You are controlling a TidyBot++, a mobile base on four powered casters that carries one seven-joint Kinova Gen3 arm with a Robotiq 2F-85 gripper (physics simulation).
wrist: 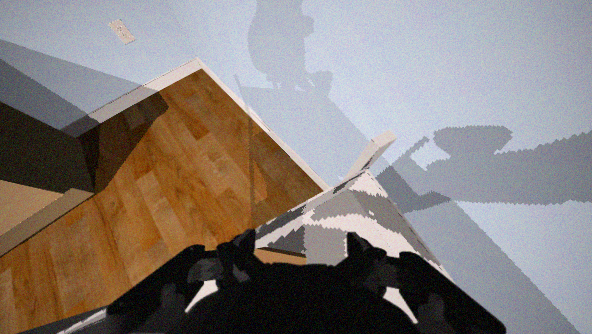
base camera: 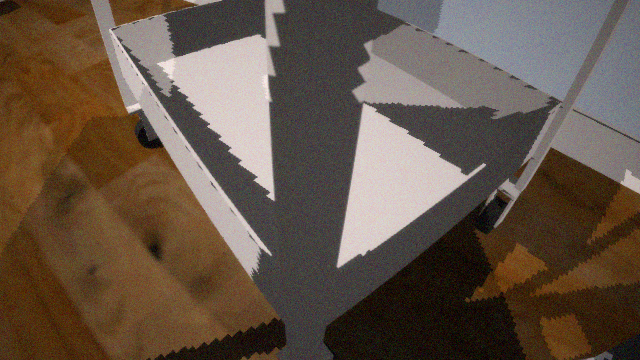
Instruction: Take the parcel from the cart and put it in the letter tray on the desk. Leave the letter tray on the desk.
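Frame: origin at the arm's base, x ahead, y left, z up, level; millimetres.
Where they show: gripper, fingertip midpoint: (wrist: 300,240).
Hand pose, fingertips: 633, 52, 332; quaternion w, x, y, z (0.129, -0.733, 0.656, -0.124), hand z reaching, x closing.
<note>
After its pixels a point has its place, as x, y, z.
The white cart (base camera: 200,182) {274, 73, -222} (wrist: 325,242) {635, 19, 266} shows its lower shelf in the base camera view. Part of its upper tray shows at the lower middle of the wrist view. A thin light brown strip of the parcel (wrist: 282,257) {616, 67, 318} shows inside the tray, at the lower edge of the gap between the fingers; the gripper body hides the rest. My gripper (wrist: 300,240) {633, 52, 332} is open and empty, over the cart's tray, with the fingers apart from the parcel. The letter tray does not show in either view. A tan top at the left of the wrist view may be the desk (wrist: 25,205) {573, 1347, -181}.
A pale blue wall (wrist: 500,75) {833, -156, 378} with a white skirting board stands behind the cart. A cart post (wrist: 372,152) {712, -2, 372} rises at the tray's far corner. Cart wheels (base camera: 150,134) {513, 236, -366} (base camera: 492,214) {352, -239, -354} stand on the wooden floor (base camera: 125,210) {386, 241, -396} (wrist: 150,200) {712, 929, -397}. Arm shadows fall on the wall.
</note>
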